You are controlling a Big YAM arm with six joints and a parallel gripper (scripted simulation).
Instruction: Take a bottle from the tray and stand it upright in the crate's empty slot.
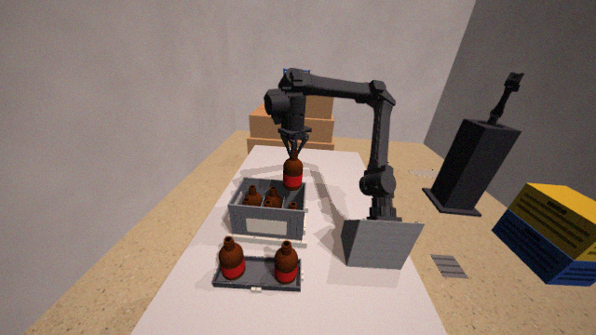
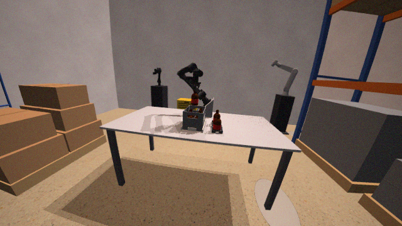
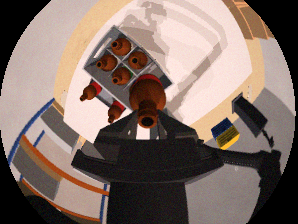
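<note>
My gripper is now 60 mm above the brown bottle. From my hand the other things lie so: grey crate (80 mm ahead, 30 mm to the left, 250 mm below); dark tray (70 mm ahead, 250 mm to the left, 320 mm below).
</note>
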